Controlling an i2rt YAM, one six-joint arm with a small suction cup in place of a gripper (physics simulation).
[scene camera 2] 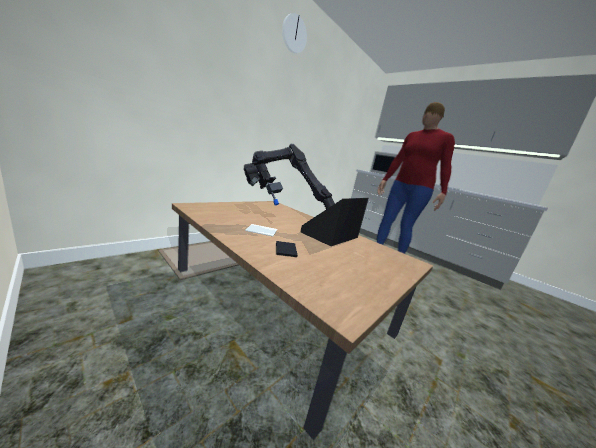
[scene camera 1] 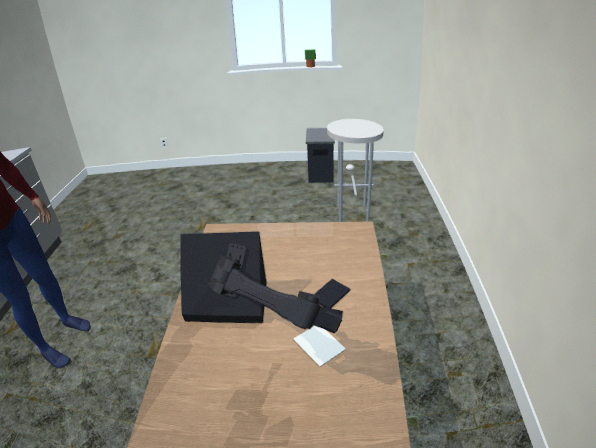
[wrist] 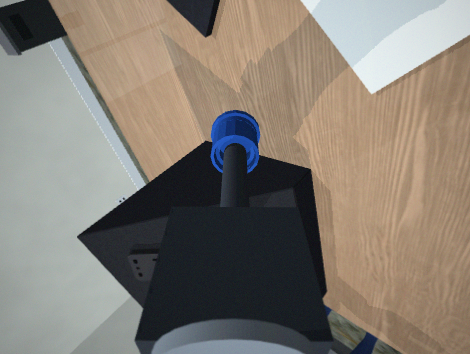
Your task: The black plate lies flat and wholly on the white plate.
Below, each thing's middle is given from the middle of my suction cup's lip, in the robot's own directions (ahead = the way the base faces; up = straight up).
My suction cup is now 170 mm above the white plate (scene camera 1: 322, 347), 50 mm short of it and 30 mm to the left of it.
